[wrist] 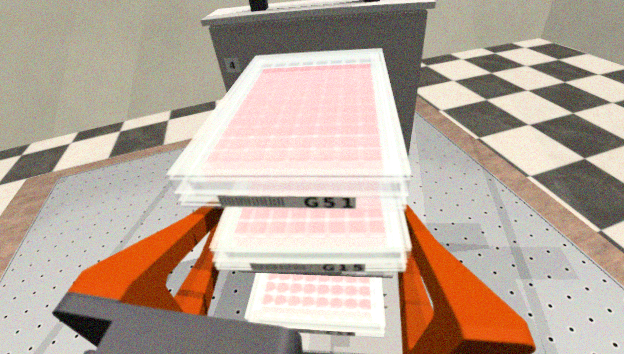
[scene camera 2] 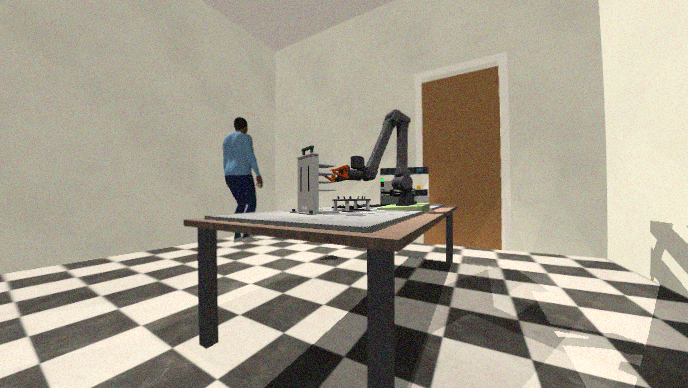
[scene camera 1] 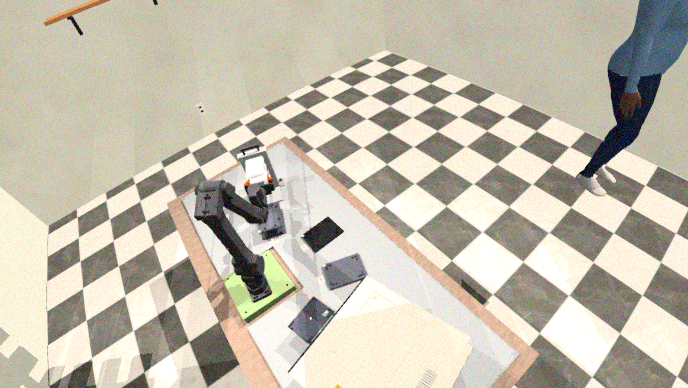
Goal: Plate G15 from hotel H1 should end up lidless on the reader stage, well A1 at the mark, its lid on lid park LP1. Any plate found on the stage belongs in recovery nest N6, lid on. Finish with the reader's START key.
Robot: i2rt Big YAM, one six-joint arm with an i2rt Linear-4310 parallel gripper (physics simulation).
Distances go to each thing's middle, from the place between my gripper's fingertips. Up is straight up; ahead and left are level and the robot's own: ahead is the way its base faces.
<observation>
Now: hand 57 cm to the left of the N6 nest (scene camera 1: 341,272), 18 cm above it and 13 cm short of it. From my hand the other things lie so: dark stage (scene camera 1: 305,328) (76 cm to the right, 9 cm below, 6 cm behind).
</observation>
